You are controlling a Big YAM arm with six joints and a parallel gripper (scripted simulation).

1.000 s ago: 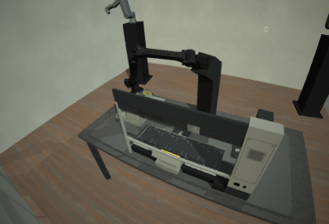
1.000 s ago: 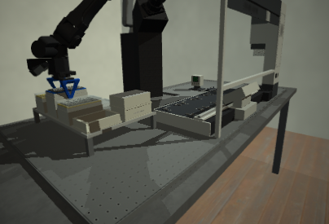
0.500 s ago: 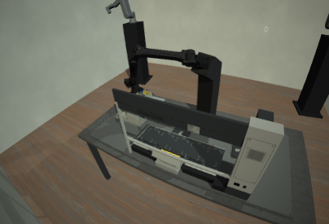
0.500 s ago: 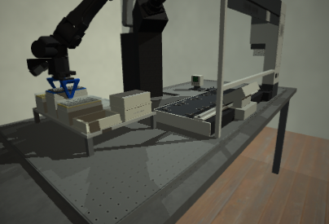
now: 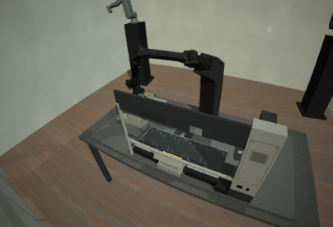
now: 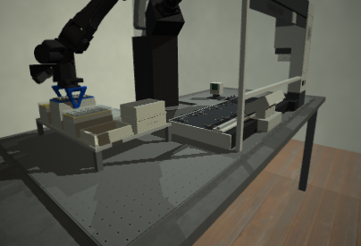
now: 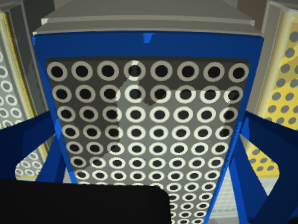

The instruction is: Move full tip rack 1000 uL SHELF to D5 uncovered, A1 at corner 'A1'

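Right now the tip rack is 2 cm to the left of my hand. Round my hand: shelf label (22 cm to the left, 13 cm below, 9 cm ahead); then labware shelf (7 cm below, 7 cm ahead, 6 cm to the left); then pale block (24 cm ahead, 10 cm to the left, 1 cm below).
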